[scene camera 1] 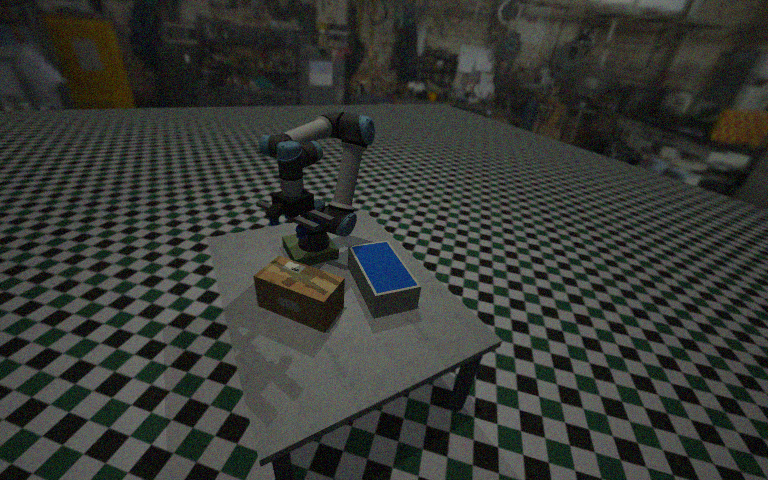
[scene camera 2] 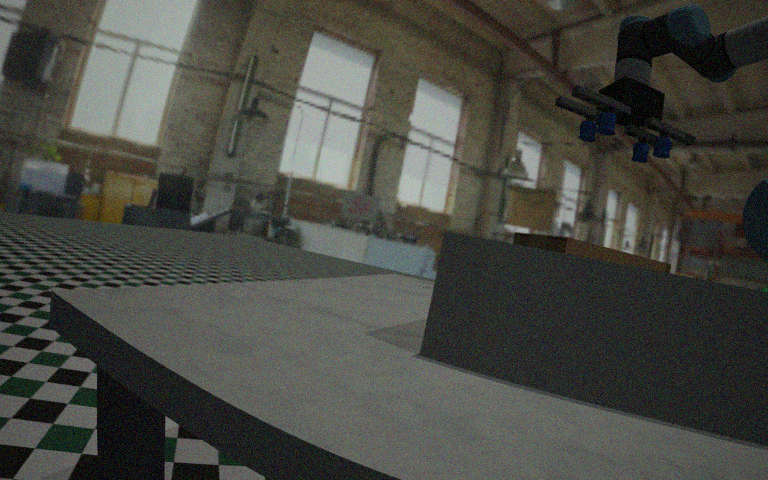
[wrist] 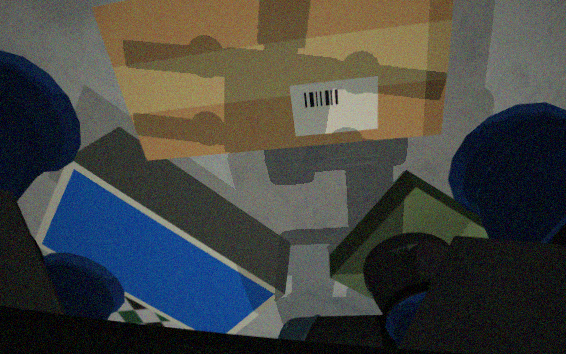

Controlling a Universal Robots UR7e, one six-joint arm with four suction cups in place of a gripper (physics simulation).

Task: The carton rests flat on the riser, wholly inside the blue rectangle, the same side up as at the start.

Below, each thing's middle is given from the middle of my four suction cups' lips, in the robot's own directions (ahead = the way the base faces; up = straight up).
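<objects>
My suction cup is 3 cm short of the brown carton [scene camera 1: 310, 296], 1 cm to the left of it and 30 cm above it. As for the riser [scene camera 2: 678, 349], I find it 10 cm ahead of my suction cup, 35 cm to the left of it and 32 cm below it.
</objects>
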